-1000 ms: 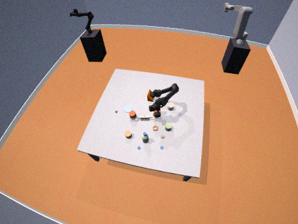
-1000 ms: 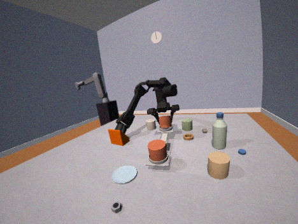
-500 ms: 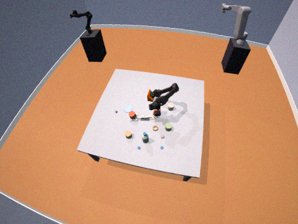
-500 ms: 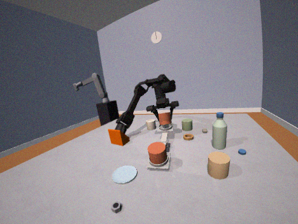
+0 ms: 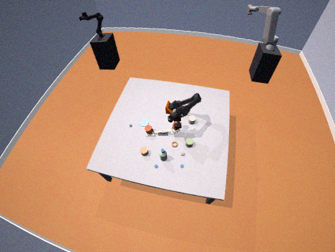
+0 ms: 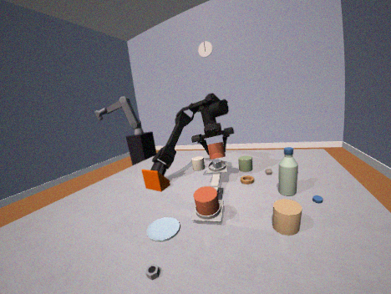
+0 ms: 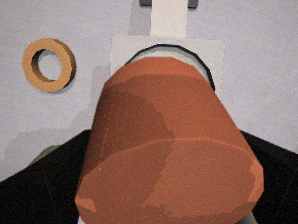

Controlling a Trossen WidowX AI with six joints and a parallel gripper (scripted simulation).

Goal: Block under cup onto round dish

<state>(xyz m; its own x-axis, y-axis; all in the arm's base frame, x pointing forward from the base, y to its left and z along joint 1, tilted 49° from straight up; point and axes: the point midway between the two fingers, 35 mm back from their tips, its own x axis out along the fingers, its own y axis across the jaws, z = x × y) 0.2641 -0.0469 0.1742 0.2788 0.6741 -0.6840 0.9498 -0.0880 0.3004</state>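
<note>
The pale grey block lies 10 mm to the right of my gripper tip and 50 mm below it. From my gripper tip the other things lie so: cream cup: 160 mm behind, 120 mm to the left, 100 mm below; green cup: 120 mm ahead, 150 mm to the left, 100 mm below; small balance: 20 mm ahead, 130 mm to the right, 110 mm below.
</note>
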